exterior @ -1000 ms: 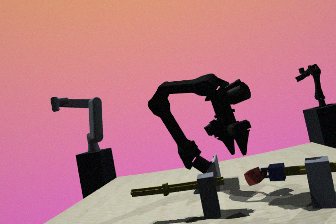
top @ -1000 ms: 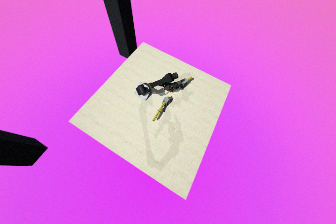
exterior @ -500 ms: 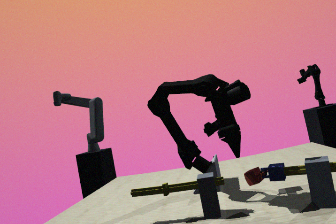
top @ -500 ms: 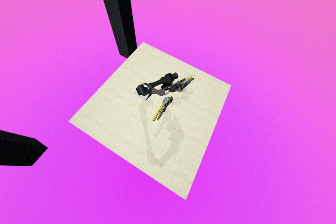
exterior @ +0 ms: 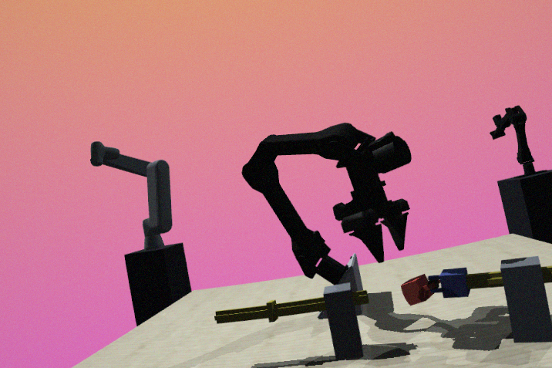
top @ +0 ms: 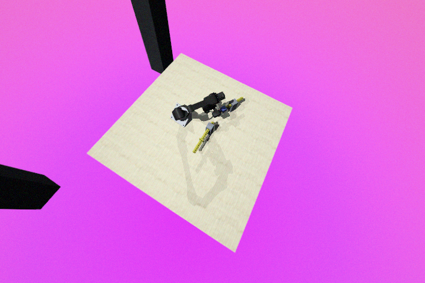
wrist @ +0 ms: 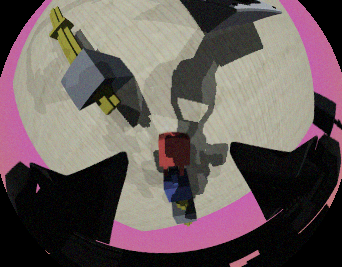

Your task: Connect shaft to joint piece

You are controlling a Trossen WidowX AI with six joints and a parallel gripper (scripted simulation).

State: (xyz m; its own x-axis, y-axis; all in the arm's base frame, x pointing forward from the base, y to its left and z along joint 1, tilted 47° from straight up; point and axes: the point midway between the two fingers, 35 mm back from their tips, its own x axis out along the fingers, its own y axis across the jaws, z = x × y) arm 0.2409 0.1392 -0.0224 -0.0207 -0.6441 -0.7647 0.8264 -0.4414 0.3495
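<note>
Now: gripper tip 7 cm above the red square joint piece, 4 cm to the right of it and 3 cm short of it.
</note>
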